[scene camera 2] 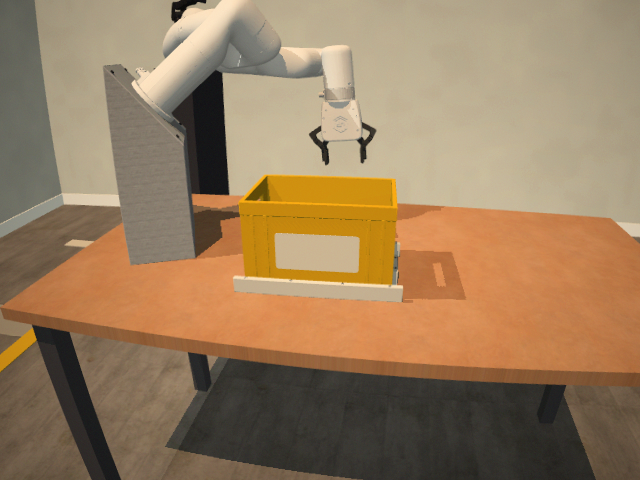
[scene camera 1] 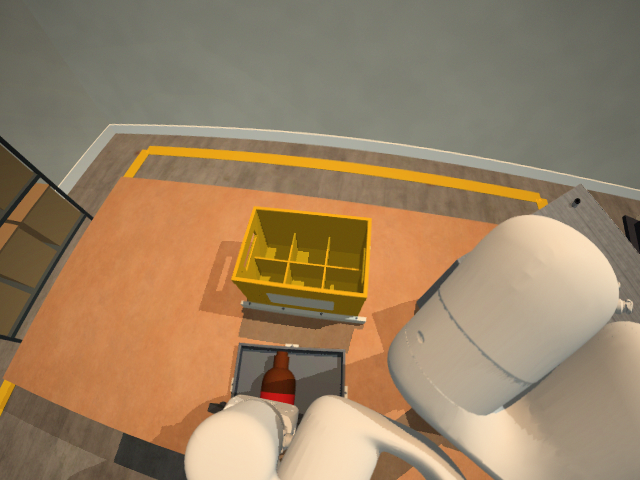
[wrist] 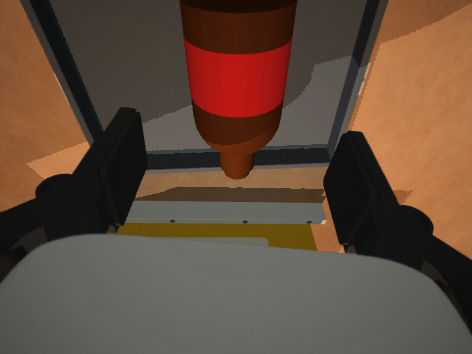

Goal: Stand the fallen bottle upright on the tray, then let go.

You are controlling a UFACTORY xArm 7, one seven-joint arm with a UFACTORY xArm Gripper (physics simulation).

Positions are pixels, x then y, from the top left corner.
my gripper: scene camera 2; scene camera 1; wrist 239, 146
brown bottle: scene camera 1; wrist
same spot on my gripper: [scene camera 1: 213, 408] = [scene camera 2: 372, 127]
same spot on brown bottle: [scene camera 1: 278, 384] = [wrist: 233, 137]
